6 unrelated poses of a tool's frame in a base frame.
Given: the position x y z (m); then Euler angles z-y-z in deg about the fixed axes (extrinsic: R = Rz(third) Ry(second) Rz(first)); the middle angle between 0 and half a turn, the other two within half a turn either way.
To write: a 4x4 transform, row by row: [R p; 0 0 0 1], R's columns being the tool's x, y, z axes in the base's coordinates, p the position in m. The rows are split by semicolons. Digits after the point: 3 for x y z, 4 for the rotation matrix.
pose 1, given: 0.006 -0.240 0.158 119.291 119.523 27.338
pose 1, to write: -0.1864 0.6065 0.7730 0.006; 0.8855 -0.2372 0.3996 -0.240; 0.4257 0.7589 -0.4928 0.158; 0 0 0 1
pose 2, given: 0.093 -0.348 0.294 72.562 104.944 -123.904
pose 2, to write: 0.8349 0.1115 -0.5389 0.093; -0.4680 -0.3714 -0.8019 -0.348; -0.2895 0.9218 -0.2579 0.294; 0 0 0 1
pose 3, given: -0.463 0.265 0.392 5.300 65.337 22.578
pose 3, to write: 0.3482 -0.4179 0.8391 -0.463; 0.2448 0.9046 0.3489 0.265; -0.9049 0.0839 0.4173 0.392; 0 0 0 1
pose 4, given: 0.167 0.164 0.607 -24.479 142.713 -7.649
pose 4, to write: -0.7728 -0.2056 0.6004 0.167; -0.3143 0.9459 -0.0806 0.164; -0.5514 -0.2510 -0.7956 0.607; 0 0 0 1
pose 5, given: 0.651 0.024 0.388 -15.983 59.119 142.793
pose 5, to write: -0.2265 -0.6939 -0.6835 0.651; 0.5177 -0.6802 0.5190 0.024; -0.8251 -0.2363 0.5133 0.388; 0 0 0 1
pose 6, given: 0.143 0.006 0.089 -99.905 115.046 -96.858
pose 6, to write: -0.9867 -0.1210 -0.1082 0.143; 0.0453 0.4346 -0.8995 0.006; 0.1558 -0.8925 -0.4233 0.089; 0 0 0 1
